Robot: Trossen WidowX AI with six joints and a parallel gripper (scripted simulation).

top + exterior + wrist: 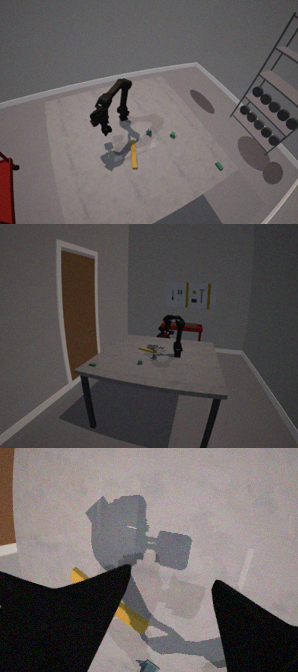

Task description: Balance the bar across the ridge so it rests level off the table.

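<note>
Right now my gripper tip is 160 mm short of the yellow bar, 160 mm to the right of it and 130 mm above it. The rest, counted from my gripper tip: green cube (130 mm ahead, 530 mm to the left, 120 mm below); flat green block (550 mm ahead, 720 mm to the left, 130 mm below).
</note>
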